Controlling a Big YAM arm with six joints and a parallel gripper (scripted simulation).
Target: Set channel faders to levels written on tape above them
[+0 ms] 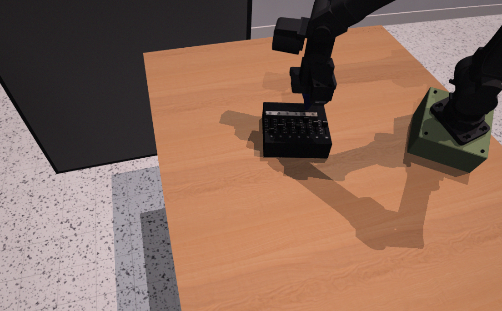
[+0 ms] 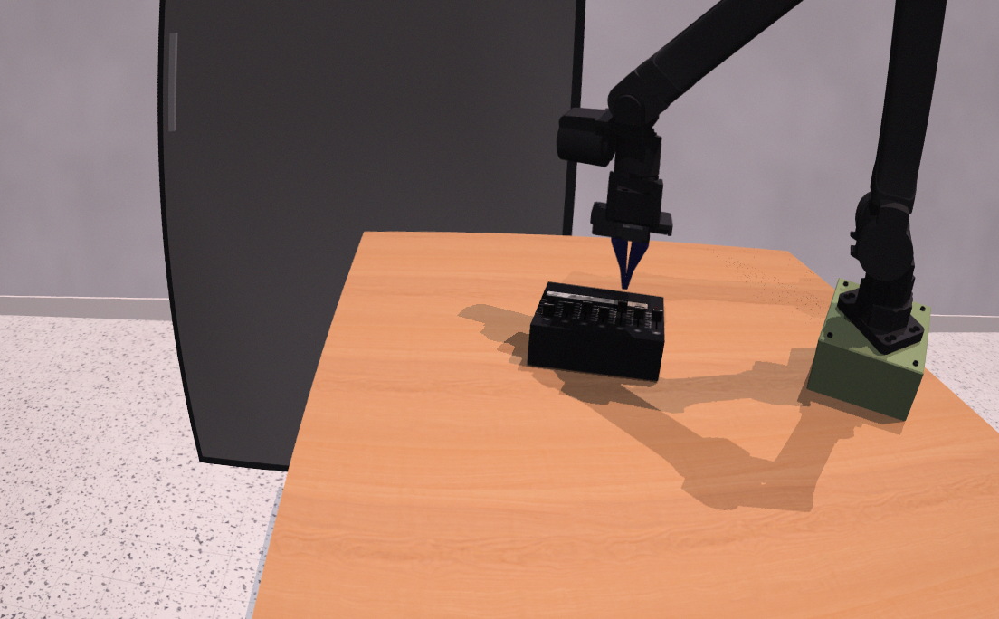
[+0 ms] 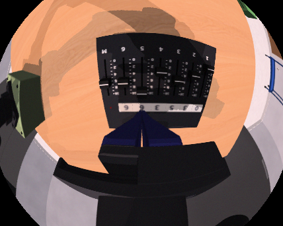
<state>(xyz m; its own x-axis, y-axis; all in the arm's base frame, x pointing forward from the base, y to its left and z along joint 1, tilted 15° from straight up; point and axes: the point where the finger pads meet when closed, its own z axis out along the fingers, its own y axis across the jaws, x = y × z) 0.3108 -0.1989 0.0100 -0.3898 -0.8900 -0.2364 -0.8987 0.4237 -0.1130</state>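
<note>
Right now my hand is 5 cm to the right of the master fader cap, 3 cm past it and 2 cm above it.
</note>
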